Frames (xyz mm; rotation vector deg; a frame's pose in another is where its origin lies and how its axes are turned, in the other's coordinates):
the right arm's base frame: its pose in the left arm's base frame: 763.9 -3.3 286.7 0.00 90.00 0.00
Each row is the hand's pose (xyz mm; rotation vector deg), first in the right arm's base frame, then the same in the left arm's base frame.
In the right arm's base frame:
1: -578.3 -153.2 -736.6 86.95 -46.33 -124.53
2: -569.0 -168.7 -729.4 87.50 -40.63 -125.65
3: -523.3 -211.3 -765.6 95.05 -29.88 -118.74
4: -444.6 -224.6 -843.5 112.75 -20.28 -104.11
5: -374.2 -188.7 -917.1 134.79 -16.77 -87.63
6: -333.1 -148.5 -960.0 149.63 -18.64 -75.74
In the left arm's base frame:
1: 27.3 -156.5 865.0 -24.61 -10.87 -138.52
2: 34.5 -172.0 855.7 -25.31 -6.92 -141.40
3: -1.7 -214.6 810.0 -16.16 3.05 -145.83
4: -79.6 -227.9 731.3 6.03 9.99 -151.23
5: -153.2 -192.0 660.9 32.88 6.52 -155.07
6: -196.1 -151.8 619.8 50.81 -1.38 -154.96

